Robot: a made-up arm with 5 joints. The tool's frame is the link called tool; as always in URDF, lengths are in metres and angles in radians. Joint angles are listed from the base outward. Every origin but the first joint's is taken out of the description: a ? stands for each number. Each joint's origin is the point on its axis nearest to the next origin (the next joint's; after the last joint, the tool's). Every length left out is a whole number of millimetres.
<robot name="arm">
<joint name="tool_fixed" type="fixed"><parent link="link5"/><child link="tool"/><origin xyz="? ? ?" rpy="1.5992 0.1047 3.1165"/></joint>
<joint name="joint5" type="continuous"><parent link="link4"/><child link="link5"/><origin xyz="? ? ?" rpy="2.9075 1.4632 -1.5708"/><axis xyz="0 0 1"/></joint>
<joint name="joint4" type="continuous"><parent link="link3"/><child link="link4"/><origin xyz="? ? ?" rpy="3.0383 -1.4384 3.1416"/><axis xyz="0 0 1"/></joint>
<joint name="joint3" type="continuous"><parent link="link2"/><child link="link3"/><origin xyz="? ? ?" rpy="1.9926 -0.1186 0.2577"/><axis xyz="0 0 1"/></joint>
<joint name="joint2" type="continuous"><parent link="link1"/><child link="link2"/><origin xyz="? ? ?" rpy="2.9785 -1.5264 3.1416"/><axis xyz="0 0 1"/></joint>
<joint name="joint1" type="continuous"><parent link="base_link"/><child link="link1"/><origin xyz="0.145 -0.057 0.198" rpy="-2.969 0.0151 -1.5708"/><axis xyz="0 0 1"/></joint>
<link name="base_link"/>
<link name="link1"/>
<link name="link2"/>
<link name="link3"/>
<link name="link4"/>
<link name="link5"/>
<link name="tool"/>
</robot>
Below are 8 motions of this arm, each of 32 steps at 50 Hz.
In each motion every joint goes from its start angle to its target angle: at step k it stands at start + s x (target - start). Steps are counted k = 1, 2, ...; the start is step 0. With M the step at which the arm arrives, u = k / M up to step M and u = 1 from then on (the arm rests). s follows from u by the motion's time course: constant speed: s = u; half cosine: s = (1 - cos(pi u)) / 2; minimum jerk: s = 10 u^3 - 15 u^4 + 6 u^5.
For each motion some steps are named. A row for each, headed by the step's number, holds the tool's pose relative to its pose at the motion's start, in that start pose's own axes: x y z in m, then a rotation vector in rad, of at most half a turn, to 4 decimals.
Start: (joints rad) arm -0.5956 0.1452 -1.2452 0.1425 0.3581
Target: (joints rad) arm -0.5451 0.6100 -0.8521 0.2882 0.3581
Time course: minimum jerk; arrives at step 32
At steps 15, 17, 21, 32:
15: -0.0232 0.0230 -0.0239 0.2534 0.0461 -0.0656
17: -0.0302 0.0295 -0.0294 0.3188 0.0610 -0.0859
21: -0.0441 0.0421 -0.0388 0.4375 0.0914 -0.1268
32: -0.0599 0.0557 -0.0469 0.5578 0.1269 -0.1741

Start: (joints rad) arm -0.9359 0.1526 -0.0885 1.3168 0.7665
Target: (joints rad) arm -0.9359 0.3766 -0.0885 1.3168 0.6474
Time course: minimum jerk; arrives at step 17
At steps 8, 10, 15, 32:
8: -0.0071 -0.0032 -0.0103 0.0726 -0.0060 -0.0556
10: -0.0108 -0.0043 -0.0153 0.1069 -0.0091 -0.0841
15: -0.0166 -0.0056 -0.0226 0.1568 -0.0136 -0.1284
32: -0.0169 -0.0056 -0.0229 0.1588 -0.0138 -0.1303

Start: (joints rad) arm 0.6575 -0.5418 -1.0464 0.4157 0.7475
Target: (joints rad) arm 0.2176 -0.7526 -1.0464 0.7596 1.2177
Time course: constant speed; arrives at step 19
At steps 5, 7, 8, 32:
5: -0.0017 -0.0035 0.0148 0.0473 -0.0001 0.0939
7: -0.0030 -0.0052 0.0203 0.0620 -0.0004 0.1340
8: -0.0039 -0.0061 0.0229 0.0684 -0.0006 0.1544
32: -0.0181 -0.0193 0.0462 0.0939 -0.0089 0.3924

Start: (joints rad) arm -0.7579 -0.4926 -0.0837 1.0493 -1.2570
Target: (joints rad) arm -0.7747 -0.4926 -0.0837 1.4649 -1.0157
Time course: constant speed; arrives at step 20
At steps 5, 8, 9, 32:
5: 0.0060 -0.0035 0.0014 0.0305 0.0485 -0.1025
8: 0.0094 -0.0059 0.0023 0.0517 0.0777 -0.1630
9: 0.0105 -0.0068 0.0025 0.0593 0.0875 -0.1830
32: 0.0211 -0.0178 0.0053 0.1588 0.1944 -0.3958

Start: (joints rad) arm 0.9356 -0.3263 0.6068 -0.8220 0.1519
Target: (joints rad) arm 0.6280 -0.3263 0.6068 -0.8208 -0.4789
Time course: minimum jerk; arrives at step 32
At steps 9, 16, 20, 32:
9: -0.0050 0.0067 0.0002 0.0408 -0.0622 0.0171
16: -0.0190 0.0231 0.0020 0.1523 -0.2228 0.0471
20: -0.0282 0.0327 0.0040 0.2249 -0.3221 0.0550
32: -0.0400 0.0437 0.0075 0.3156 -0.4427 0.0531

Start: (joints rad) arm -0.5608 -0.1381 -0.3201 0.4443 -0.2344
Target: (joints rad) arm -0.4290 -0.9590 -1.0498 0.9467 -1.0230
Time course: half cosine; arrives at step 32
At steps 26, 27, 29, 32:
26: 0.1564 0.0559 0.0759 0.4260 -0.6208 0.5705
27: 0.1597 0.0588 0.0786 0.4362 -0.6294 0.5823
29: 0.1646 0.0632 0.0825 0.4512 -0.6414 0.5993
32: 0.1673 0.0659 0.0847 0.4596 -0.6480 0.6088

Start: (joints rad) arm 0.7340 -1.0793 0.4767 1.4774 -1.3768
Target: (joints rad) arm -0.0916 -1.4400 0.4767 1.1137 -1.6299
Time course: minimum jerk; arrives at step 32
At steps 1, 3, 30, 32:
1: 0.0000 0.0000 0.0000 0.0000 -0.0003 0.0000
3: -0.0003 -0.0006 0.0009 -0.0002 -0.0072 -0.0001
30: -0.0719 -0.0619 0.0997 -0.1716 -1.0366 0.1173
32: -0.0721 -0.0620 0.0999 -0.1724 -1.0388 0.1179

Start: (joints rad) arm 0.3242 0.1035 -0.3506 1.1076 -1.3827
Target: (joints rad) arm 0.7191 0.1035 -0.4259 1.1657 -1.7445
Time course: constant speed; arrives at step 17
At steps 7, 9, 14, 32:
7: 0.0089 0.0169 0.0079 -0.0673 -0.1387 0.1075
9: 0.0109 0.0220 0.0098 -0.0844 -0.1782 0.1401
14: 0.0152 0.0351 0.0141 -0.1231 -0.2763 0.2250
32: 0.0172 0.0432 0.0163 -0.1433 -0.3347 0.2783

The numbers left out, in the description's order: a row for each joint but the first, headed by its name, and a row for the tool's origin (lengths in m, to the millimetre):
tool: -0.018 0.004 0
joint5: -0.028 0.057 0
joint4: -0.094 -0.127 0
joint3: 0.103 -0.213 0
joint2: 0.069 0.102 0

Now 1 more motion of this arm.
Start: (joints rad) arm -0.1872 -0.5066 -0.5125 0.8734 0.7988
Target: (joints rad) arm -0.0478 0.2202 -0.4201 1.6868 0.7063
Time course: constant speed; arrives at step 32
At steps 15, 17, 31, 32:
15: -0.0320 -0.0047 -0.0392 0.5240 0.1361 0.1430
17: -0.0370 -0.0053 -0.0441 0.5976 0.1465 0.1537
31: -0.0771 -0.0072 -0.0787 1.1262 0.1619 0.1729
32: -0.0804 -0.0071 -0.0812 1.1644 0.1589 0.1706

